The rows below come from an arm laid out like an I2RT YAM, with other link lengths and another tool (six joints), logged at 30 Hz.
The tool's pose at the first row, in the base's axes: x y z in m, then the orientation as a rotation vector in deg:
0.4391, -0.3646, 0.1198, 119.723, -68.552, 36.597
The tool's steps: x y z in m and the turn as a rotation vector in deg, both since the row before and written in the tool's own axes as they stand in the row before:
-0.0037, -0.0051, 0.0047, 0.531, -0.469, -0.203
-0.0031, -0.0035, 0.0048, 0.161, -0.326, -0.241
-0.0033, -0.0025, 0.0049, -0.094, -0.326, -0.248
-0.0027, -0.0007, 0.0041, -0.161, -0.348, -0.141
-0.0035, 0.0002, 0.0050, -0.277, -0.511, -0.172
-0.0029, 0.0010, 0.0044, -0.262, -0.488, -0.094
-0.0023, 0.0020, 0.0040, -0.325, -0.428, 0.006
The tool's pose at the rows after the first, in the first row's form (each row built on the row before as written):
0.4423, -0.3640, 0.1126, 120.518, -68.538, 36.430
0.4444, -0.3643, 0.1062, 120.945, -68.432, 36.117
0.4455, -0.3649, 0.0999, 121.163, -68.338, 35.616
0.4452, -0.3660, 0.0951, 121.286, -68.381, 35.093
0.4438, -0.3676, 0.0894, 121.413, -68.484, 34.311
0.4419, -0.3694, 0.0847, 121.500, -68.660, 33.597
0.4393, -0.3716, 0.0810, 121.452, -68.918, 32.941

